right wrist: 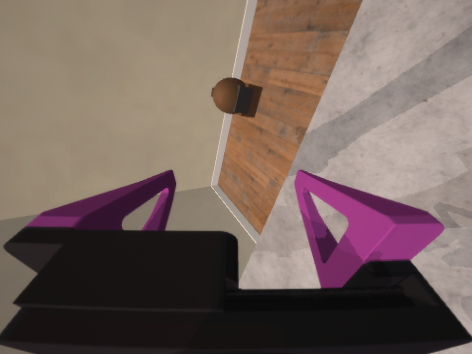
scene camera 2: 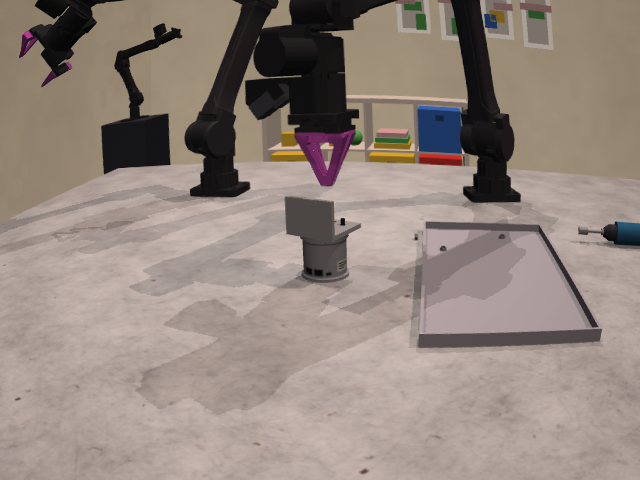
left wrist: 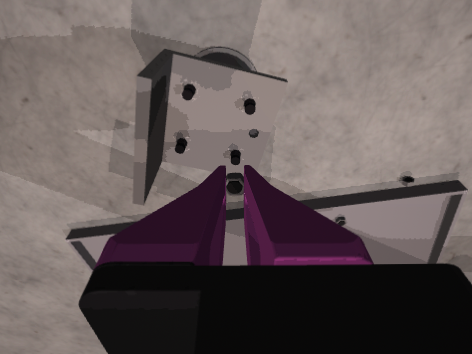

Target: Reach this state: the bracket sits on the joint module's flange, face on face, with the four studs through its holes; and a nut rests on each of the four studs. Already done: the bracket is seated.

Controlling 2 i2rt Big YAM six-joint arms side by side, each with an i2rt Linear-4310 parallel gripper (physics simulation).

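Frame: origin at the left arm's base, x ahead, y left, z up, level; millimetres.
Where they show: left gripper, fingertip midpoint: [scene camera 2: 327, 185] [left wrist: 234, 177]; right gripper, fingertip midpoint: [right wrist: 235, 176] [scene camera 2: 31, 71]; left arm's base at its link origin: [scene camera 2: 491, 197]; right arm's base at its link origin: [scene camera 2: 220, 192].
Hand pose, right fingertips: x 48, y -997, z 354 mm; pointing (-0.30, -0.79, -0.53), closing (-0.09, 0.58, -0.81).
Observation:
Things, the pixels of their top centre, and the offset from my right fingertips. "spot": a spot on its surface instead.
- joint module at its top centre: [left wrist: 213, 130] [scene camera 2: 323, 220] 355 mm ahead, 623 mm left, 280 mm down
- small hex nut at its top centre: [left wrist: 234, 188] 344 mm ahead, 632 mm left, 231 mm down
- shallow tray at its top centre: [scene camera 2: 498, 264] [left wrist: 263, 279] 400 mm ahead, 859 mm left, 338 mm down
- blue-handled tool at a spot on its surface: [scene camera 2: 626, 233] spot: 324 mm ahead, 1152 mm left, 328 mm down
The grey bracket [scene camera 2: 309, 218] [left wrist: 212, 117] sits on the joint module [scene camera 2: 324, 255] [left wrist: 220, 51]. Four dark studs [left wrist: 188, 92] [left wrist: 249, 106] [left wrist: 181, 145] [left wrist: 235, 156] stick up bare through its flat plate. My left gripper [scene camera 2: 326, 184] [left wrist: 234, 177] points down above the bracket, shut on a small hex nut [left wrist: 234, 185], which appears beside the lowest stud in the left wrist view. Two nuts [scene camera 2: 443, 248] [scene camera 2: 501, 236] lie in the tray; another nut [scene camera 2: 416, 236] [left wrist: 407, 179] is on the table outside its wall. My right gripper [scene camera 2: 32, 70] [right wrist: 235, 176] is open and empty, high at the far left.
The shallow tray [scene camera 2: 509, 336] [left wrist: 390, 196] lies right of the module in the scene view. A blue-handled tool [scene camera 2: 626, 233] lies beyond it at the right edge. The arm bases [scene camera 2: 219, 187] [scene camera 2: 491, 194] stand at the back of the table.

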